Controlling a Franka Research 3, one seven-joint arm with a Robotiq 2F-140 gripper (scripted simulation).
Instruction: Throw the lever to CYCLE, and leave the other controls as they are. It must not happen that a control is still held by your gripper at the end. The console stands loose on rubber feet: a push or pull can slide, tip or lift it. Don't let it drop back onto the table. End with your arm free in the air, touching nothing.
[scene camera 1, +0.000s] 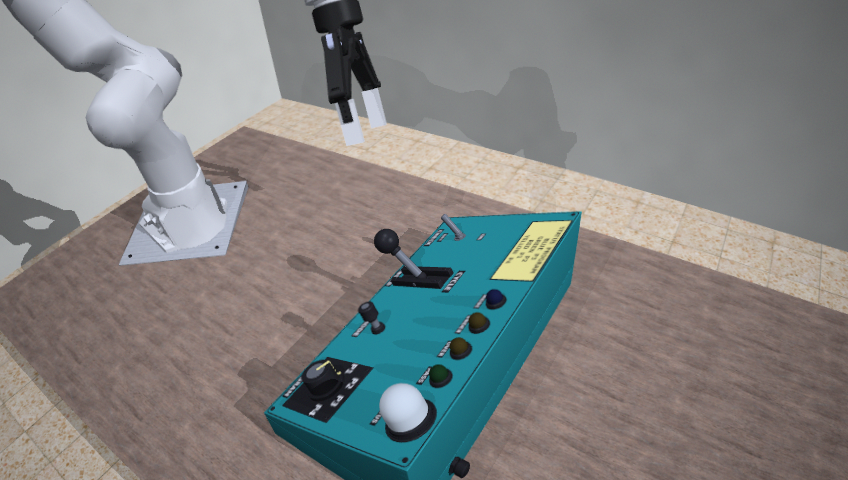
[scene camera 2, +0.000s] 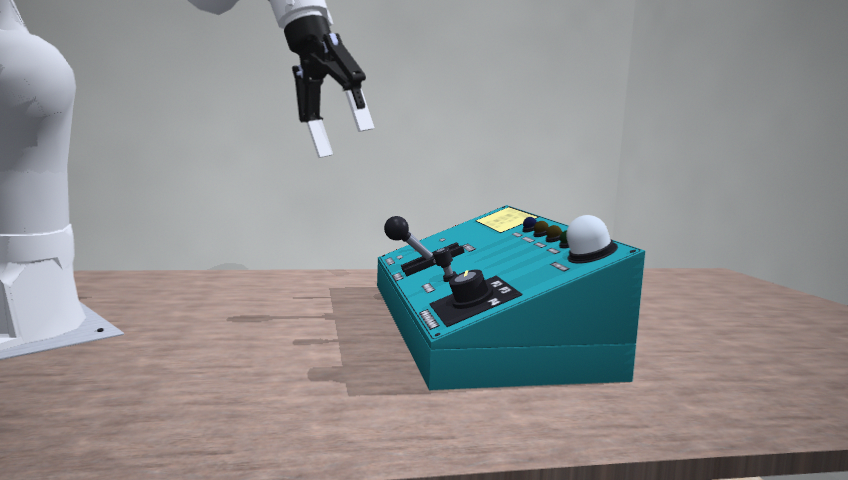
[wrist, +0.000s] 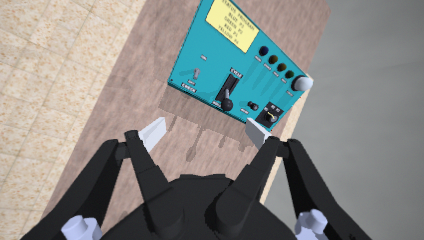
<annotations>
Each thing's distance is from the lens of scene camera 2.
my gripper (scene camera 2: 344, 143): 103 cm
teal console (scene camera 2: 556, 317): 73 cm
</annotations>
